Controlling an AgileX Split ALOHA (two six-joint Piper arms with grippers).
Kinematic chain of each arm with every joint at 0, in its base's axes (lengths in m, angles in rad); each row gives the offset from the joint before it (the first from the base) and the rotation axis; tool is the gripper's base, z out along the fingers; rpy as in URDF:
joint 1: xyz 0 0 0.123 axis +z
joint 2: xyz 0 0 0 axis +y
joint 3: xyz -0.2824 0 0.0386 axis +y
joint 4: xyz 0.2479 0 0.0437 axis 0.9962 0 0.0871
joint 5: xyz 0 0 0 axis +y
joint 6: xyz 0.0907 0 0.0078 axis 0.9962 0 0.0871
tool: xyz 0 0 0 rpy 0 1.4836 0
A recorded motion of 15 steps. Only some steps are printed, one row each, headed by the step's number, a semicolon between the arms.
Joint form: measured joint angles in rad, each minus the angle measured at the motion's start. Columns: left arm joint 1, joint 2, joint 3, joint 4, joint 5, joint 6; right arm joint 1, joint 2, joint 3, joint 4, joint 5, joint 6.
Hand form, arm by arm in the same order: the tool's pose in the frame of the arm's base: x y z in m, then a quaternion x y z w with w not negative. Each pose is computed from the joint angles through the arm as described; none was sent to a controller.
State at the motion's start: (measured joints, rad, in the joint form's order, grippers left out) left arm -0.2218 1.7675 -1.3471 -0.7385 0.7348 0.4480; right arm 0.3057 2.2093 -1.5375 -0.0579 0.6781 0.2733
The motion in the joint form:
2: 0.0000 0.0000 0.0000 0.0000 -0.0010 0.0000; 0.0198 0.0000 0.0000 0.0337 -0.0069 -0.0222
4: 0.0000 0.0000 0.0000 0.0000 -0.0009 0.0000; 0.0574 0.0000 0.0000 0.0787 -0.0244 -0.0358
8: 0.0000 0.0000 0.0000 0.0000 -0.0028 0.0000; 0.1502 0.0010 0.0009 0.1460 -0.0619 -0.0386
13: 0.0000 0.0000 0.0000 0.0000 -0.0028 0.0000; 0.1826 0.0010 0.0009 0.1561 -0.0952 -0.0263
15: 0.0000 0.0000 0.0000 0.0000 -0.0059 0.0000; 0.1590 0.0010 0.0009 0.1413 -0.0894 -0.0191
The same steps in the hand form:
2: 0.3677 -0.1251 0.2664 0.10860 0.91850 -0.27272 0.26491; 0.4255 0.1422 0.1201 -0.04490 0.98656 0.03604 0.15290
4: 0.3677 -0.1251 0.2664 0.10862 0.91851 -0.27274 0.26487; 0.4204 0.1610 0.1206 -0.05481 0.98466 0.05621 0.15582
8: 0.3679 -0.1250 0.2664 0.10827 0.91839 -0.27245 0.26570; 0.4049 0.2037 0.1212 -0.07792 0.97954 0.09162 0.16134
13: 0.3679 -0.1250 0.2664 0.10827 0.91839 -0.27245 0.26570; 0.4005 0.2183 0.1224 -0.08329 0.97582 0.10389 0.17335
15: 0.3681 -0.1249 0.2665 0.10771 0.91821 -0.27199 0.26706; 0.4054 0.2079 0.1221 -0.07364 0.97732 0.09669 0.17341

